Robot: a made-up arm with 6 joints.
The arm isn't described. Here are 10 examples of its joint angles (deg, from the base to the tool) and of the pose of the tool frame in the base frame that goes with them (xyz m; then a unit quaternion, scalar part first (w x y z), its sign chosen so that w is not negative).
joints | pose
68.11 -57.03 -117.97 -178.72 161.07 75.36 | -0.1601 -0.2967 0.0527 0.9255 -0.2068 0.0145 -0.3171
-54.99 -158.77 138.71 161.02 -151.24 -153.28 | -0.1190 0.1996 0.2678 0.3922 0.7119 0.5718 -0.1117
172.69 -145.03 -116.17 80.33 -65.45 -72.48 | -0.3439 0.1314 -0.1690 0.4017 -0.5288 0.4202 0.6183
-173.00 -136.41 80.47 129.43 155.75 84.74 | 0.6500 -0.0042 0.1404 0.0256 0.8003 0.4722 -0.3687
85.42 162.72 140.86 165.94 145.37 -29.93 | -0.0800 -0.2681 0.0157 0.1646 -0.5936 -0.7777 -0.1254
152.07 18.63 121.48 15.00 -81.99 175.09 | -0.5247 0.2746 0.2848 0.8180 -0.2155 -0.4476 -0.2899
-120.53 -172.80 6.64 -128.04 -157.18 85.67 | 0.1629 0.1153 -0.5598 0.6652 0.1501 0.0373 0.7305
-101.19 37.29 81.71 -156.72 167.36 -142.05 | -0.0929 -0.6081 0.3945 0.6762 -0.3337 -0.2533 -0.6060
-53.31 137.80 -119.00 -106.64 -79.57 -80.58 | 0.4330 -0.2950 0.4551 0.2805 0.5186 0.4367 0.6794
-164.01 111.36 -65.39 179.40 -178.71 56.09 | -0.6351 -0.2225 0.3634 0.3061 0.3216 0.8672 0.2253
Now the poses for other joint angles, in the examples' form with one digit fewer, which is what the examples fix.
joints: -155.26 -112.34 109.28 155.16 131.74 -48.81
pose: 0.488 0.133 0.522 0.348 -0.384 0.838 -0.169
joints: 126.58 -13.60 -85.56 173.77 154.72 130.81
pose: 0.258 -0.424 0.513 0.438 -0.797 0.055 0.413
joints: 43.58 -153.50 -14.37 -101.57 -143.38 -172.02
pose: -0.293 -0.112 -0.543 0.932 -0.198 -0.236 -0.189
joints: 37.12 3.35 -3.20 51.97 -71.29 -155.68
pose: -0.005 -0.086 1.232 0.679 0.491 0.312 -0.447
